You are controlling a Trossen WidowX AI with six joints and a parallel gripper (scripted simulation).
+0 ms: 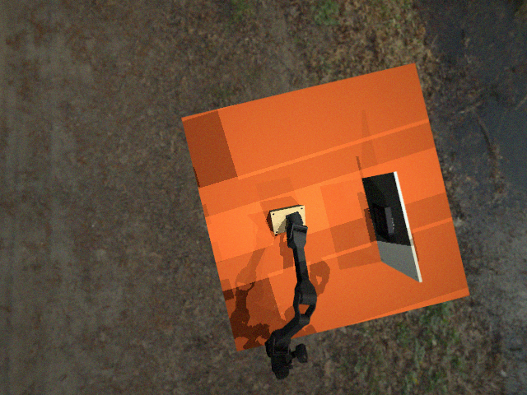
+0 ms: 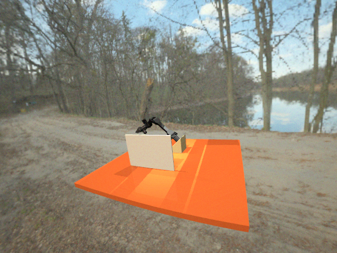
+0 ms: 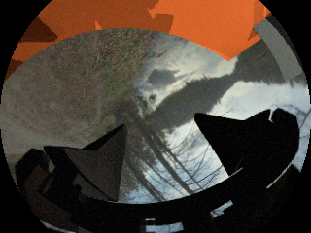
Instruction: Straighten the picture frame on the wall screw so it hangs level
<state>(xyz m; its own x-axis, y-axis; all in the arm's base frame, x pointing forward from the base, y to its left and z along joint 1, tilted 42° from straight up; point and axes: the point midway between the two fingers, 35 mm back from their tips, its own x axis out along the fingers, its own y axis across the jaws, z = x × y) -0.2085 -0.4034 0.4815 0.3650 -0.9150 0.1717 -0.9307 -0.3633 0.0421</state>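
My gripper tip is 60 cm short of the picture frame, 50 cm to the right of it and 1 cm above it. The rest, counted from my gripper tip: wall panel: 61 cm ahead, 48 cm to the left, 2 cm below.
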